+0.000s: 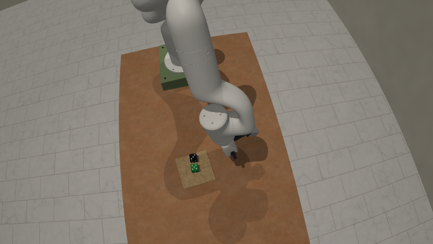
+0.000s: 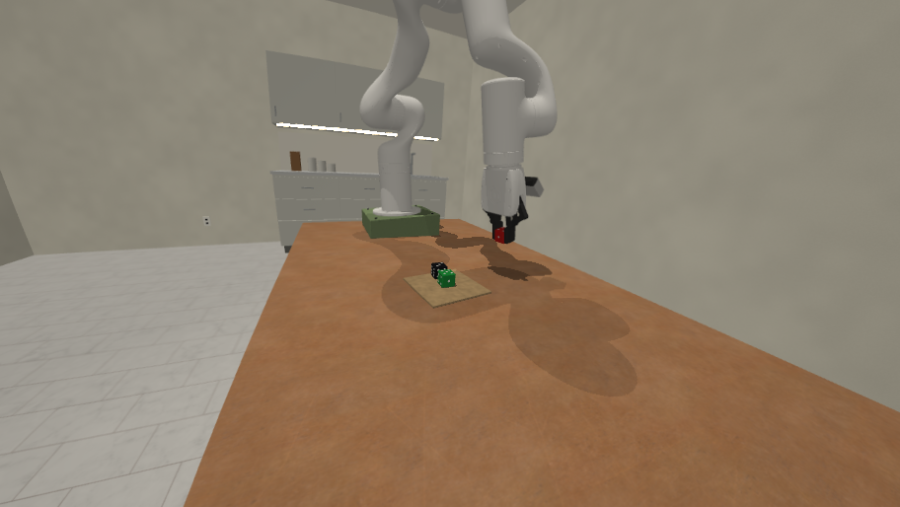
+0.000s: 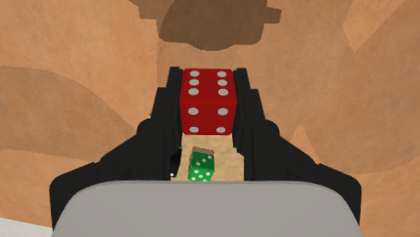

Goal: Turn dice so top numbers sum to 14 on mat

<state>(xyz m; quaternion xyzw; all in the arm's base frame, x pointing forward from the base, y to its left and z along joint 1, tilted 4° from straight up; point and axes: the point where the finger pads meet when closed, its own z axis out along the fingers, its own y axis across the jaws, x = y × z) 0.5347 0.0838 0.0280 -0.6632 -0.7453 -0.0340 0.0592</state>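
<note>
Right now my hand is 1 cm above the red die. Also, from my hand: black die 15 cm to the right, 9 cm below, 3 cm behind; green die 16 cm to the right, 9 cm below, 1 cm ahead; tan square mat 16 cm to the right, 11 cm below, 1 cm ahead.
</note>
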